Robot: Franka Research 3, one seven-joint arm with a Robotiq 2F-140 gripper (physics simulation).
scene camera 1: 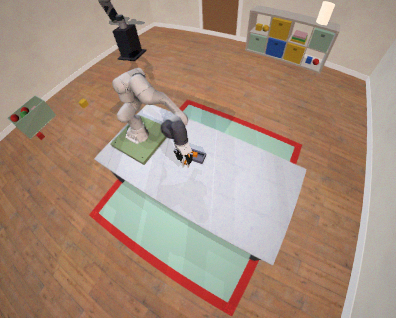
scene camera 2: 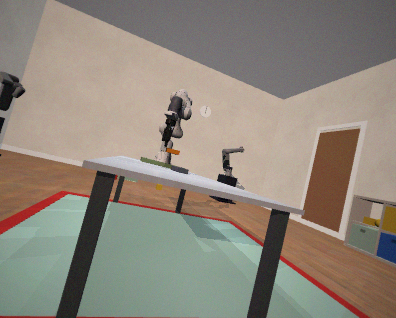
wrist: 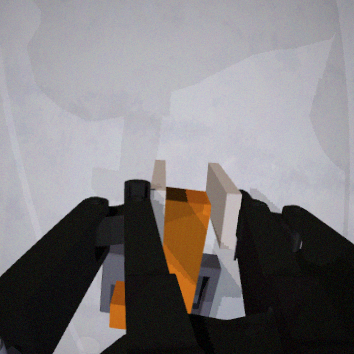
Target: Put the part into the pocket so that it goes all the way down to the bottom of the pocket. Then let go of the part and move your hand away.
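The orange part has a long bar and a shorter leg at its side. My gripper is shut on the long bar, with one pale pad on each side of it. In the scene camera 2 view the part is up in the air, apart from the table top. The dark grey block with the pocket lies on the table, below and beside the part. In the wrist view the part and a black finger hide much of the block and its pocket.
The white table carries the green base plate under the arm. A second robot stands on a black pedestal away from the table. A shelf unit stands by the far wall.
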